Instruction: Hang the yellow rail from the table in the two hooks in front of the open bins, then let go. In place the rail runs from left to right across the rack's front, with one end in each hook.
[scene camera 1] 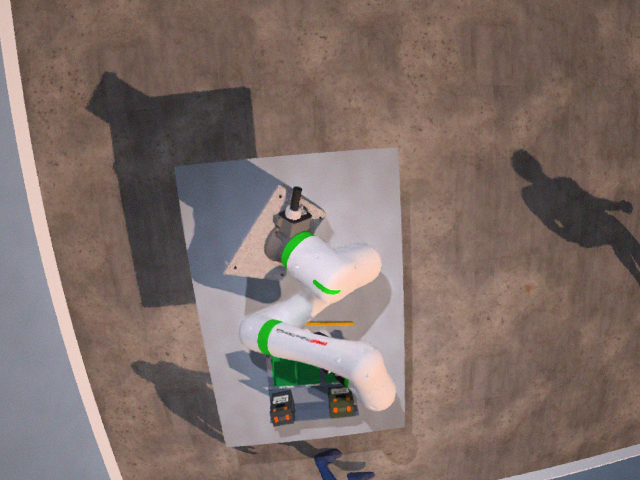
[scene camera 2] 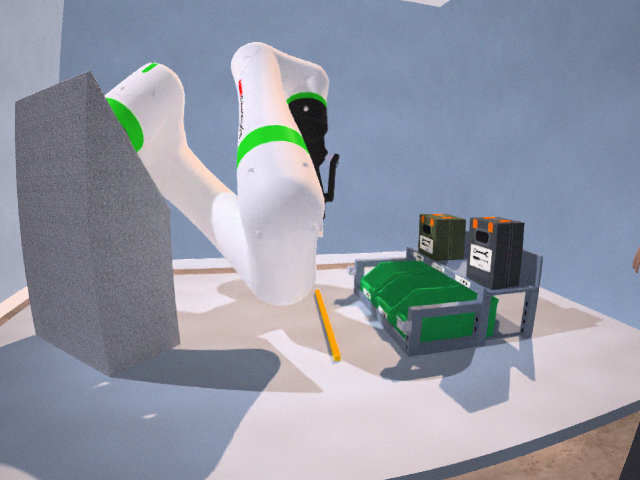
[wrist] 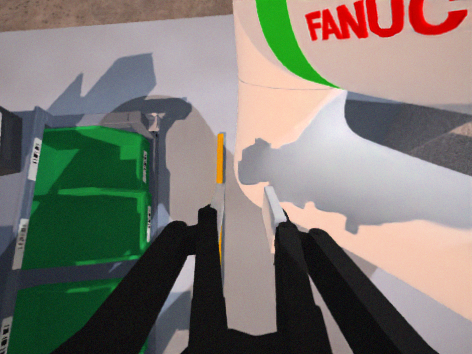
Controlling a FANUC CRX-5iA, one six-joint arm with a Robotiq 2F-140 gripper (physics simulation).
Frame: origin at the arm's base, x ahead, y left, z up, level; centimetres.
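Seen in the pictures: gripper, between the fingertips: [wrist: 243, 197]; arm's base, origin of its link: [scene camera 1: 284, 238] [scene camera 2: 87, 155].
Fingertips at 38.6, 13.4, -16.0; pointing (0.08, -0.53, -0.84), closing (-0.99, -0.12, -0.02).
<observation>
Pixels of each thing's top centre, then the offset from my fingertips to it, as dx, dy, dz. "pt": a spot on its surface instead.
- yellow rail, centre of its top: [wrist: 218, 236] [scene camera 2: 325, 316] [scene camera 1: 311, 324] +3.0, +4.2, -17.4
- hook, a spot on its surface: [wrist: 154, 121] pt +16.9, -12.5, -12.9
- dark box, centre of its top: [scene camera 2: 497, 218] [scene camera 1: 281, 418] +35.2, -2.2, +4.0
- olive box, centre of its top: [scene camera 2: 442, 215] [scene camera 1: 342, 409] +29.5, +21.5, +1.5
The yellow rail [scene camera 1: 329, 323] [scene camera 2: 327, 325] [wrist: 220, 157] lies flat on the table, apart from the rack [scene camera 1: 310, 410] [scene camera 2: 447, 308] and roughly parallel to its front. The rack's two clear hooks [scene camera 2: 404, 325] [scene camera 2: 352, 270] stick out at its front ends and are empty; one hook [wrist: 154, 121] shows in the wrist view. The open green bins [scene camera 1: 308, 373] [scene camera 2: 413, 279] [wrist: 90, 225] sit behind them. My gripper [wrist: 243, 197] is partly open, empty and high above the table. In the wrist view its left finger covers part of the rail. The arm hides much of the gripper in both scene views.
A dark box [scene camera 1: 282, 408] [scene camera 2: 493, 253] and an olive box [scene camera 1: 341, 401] [scene camera 2: 442, 237] stand on the rack's raised back shelf. The grey pedestal [scene camera 2: 62, 222] stands on the rail's other side. The arm's elbow [scene camera 2: 281, 258] hangs low beside the rail in scene camera 2.
</observation>
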